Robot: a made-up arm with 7 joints.
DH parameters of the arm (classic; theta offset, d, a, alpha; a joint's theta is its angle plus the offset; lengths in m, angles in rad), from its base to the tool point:
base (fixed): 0 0.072 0 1.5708
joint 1: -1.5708 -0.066 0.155 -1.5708
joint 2: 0 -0.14 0.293 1.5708
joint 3: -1.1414 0 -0.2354 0
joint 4: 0.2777 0 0.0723 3.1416
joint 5: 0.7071 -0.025 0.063 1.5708
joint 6: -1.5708 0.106 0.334 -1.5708
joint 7: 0 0.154 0.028 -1.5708
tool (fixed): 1.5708 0.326 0 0
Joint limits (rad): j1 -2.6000..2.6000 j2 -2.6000..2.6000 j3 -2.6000..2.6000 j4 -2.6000..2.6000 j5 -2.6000..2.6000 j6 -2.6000..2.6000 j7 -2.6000..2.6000
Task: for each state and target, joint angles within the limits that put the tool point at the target. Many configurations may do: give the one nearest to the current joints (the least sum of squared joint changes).
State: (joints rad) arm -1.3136 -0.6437 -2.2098 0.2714 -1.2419 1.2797 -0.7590
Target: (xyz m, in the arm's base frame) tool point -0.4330 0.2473 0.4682
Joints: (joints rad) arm -1.0767 -0.6981 -2.2399 0.2195 -1.1962 1.6315 -0.7369
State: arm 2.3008 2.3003 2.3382 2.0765 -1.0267 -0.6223 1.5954
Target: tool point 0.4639 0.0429 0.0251
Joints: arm 2.2899 2.2077 2.0192 1.8618 -0.8734 -0.5217 1.3932
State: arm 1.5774 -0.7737 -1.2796 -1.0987 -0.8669 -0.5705 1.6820
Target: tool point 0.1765 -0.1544 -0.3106
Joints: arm 1.0649 -0.5234 -1.3004 -0.9129 -0.9407 -0.3464 1.9682
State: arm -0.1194 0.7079 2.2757 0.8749 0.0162 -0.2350 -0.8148
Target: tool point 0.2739 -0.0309 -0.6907
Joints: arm 0.3889 0.9504 2.2245 0.7779 0.0567 0.1049 -0.7806
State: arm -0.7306 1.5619 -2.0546 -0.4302 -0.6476 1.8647 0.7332
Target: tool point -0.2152 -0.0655 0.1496
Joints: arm -0.6299 1.9804 -1.9143 -0.1004 -0.9658 1.5859 -0.2758
